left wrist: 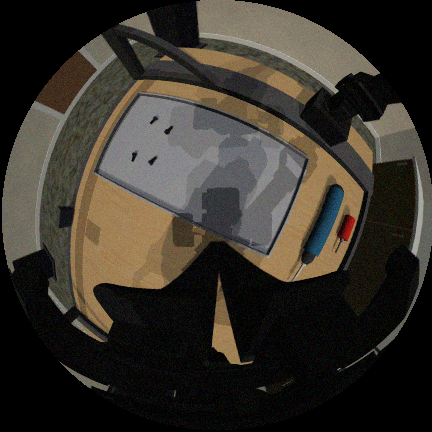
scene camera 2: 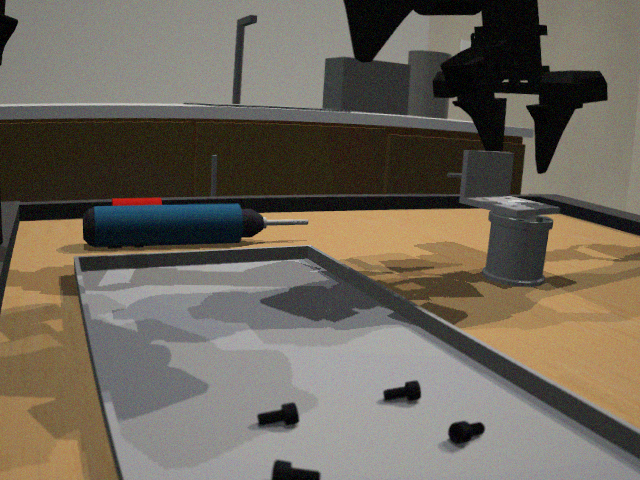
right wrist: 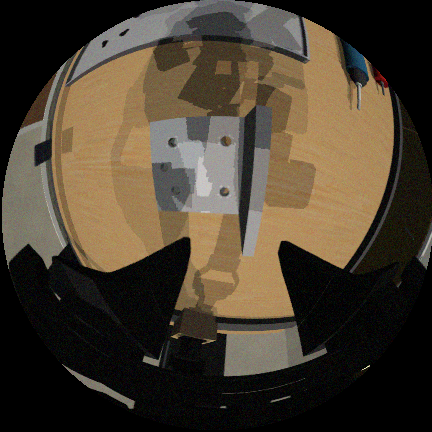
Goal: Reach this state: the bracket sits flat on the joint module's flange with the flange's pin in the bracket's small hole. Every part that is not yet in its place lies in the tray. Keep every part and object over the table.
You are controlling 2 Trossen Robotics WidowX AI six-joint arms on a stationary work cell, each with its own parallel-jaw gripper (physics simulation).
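Places are measured from the left arm's base along level axes (x right, y ahead, z up), in centimetres.
Pixels of known places: left gripper, between the fingertips: [left wrist: 216, 246] [scene camera 2: 362, 60]; right gripper, between the fingertips: [scene camera 2: 518, 169] [right wrist: 235, 245]; left arm's base, origin of its link: [left wrist: 335, 110]; right arm's base, origin of its link: [right wrist: 191, 339].
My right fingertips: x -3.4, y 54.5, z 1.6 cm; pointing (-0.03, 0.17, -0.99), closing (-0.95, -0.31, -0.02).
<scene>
Ahead of a thing's pixels: the offset from my right fingertips to its top centre. "pt": to the spot under its first point.
The grey L-shaped bracket [scene camera 2: 488, 173] [right wrist: 212, 165] rests on the grey joint module @[dx +4.7, dy -2.3, dz -3.6 cm] [scene camera 2: 516, 250], its wall upright. In the scene view its plate overhangs the flange to the left, and a narrow gap shows beneath its right part. In the right wrist view wood shows through the two holes near the wall. The pin does not show clearly; I cannot tell whether it is in the small hole. My right gripper [scene camera 2: 518, 161] [right wrist: 235, 245] is open above the bracket, holding nothing. My left gripper [scene camera 2: 364, 57] [left wrist: 216, 246] is shut and empty, high near the tray's edge. Several black screws @[dx +26.3, dy -23.2, dz -8.5 cm] [scene camera 2: 403, 391] [left wrist: 153, 160] lie in the tray @[dx +20.3, dy -27.9, dz -8.3 cm] [scene camera 2: 454, 338] [left wrist: 125, 186].
A blue driver @[pt dx -7.0, dy -33.9, dz -7.4 cm] [scene camera 2: 168, 224] [left wrist: 325, 220] [right wrist: 355, 57] lies beyond the tray's end in the scene view, with a red-handled tool @[dx -17.6, dy -35.5, dz -6.6 cm] [scene camera 2: 136, 201] [left wrist: 346, 228] [right wrist: 380, 77] behind it. A dark raised rim @[pt dx -29.5, dy -6.2, dz -9.0 cm] [scene camera 2: 361, 203] edges the table.
</scene>
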